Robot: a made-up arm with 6 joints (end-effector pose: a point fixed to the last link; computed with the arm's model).
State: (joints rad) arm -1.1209 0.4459 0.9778 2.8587 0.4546 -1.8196
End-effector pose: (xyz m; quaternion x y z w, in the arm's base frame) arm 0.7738 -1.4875 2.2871 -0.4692 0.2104 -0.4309 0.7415
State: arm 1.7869 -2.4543 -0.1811 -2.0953 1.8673 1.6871
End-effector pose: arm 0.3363 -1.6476 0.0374 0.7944 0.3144 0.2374 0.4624
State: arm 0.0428 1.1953 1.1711 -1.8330 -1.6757 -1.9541
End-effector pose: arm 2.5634 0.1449 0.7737 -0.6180 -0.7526 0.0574 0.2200
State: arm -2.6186 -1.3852 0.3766 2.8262 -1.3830 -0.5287
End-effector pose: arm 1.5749 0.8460 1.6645 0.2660 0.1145 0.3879 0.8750
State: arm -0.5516 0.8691 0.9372 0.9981 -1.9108 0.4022
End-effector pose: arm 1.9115 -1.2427 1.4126 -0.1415 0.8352 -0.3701 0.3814
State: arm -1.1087 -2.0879 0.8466 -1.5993 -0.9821 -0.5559
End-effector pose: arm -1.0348 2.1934 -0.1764 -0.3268 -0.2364 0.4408 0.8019
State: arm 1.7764 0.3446 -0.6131 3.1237 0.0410 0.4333
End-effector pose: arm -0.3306 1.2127 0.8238 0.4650 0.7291 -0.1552 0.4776
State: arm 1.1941 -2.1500 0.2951 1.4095 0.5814 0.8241
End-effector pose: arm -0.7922 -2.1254 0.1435 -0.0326 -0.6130 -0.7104 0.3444
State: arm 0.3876 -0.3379 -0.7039 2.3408 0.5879 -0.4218
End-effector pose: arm 0.5852 0.2576 1.4071 -0.7144 -0.0930 0.5205 0.4584
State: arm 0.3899 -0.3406 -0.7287 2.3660 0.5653 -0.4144
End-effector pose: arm 0.5729 0.2552 1.3814 -0.7243 -0.0873 0.5188 0.4458
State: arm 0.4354 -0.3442 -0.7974 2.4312 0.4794 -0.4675
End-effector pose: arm 0.5290 0.2677 1.3088 -0.7370 -0.0676 0.5164 0.4309
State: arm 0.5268 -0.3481 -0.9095 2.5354 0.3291 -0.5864
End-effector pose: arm 0.4452 0.2838 1.1939 -0.7530 -0.0457 0.5090 0.4145
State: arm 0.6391 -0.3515 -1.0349 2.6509 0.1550 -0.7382
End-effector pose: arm 0.3391 0.2824 1.0736 -0.7676 -0.0416 0.4970 0.4026
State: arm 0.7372 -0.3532 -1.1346 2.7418 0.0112 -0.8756
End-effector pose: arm 0.2493 0.2631 0.9851 -0.7732 -0.0543 0.4883 0.4010
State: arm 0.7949 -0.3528 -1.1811 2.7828 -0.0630 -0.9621
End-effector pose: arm 0.2051 0.2496 0.9460 -0.7696 -0.0648 0.4862 0.4088
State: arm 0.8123 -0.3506 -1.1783 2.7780 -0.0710 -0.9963
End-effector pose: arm 0.2032 0.2551 0.9474 -0.7619 -0.0636 0.4878 0.4213
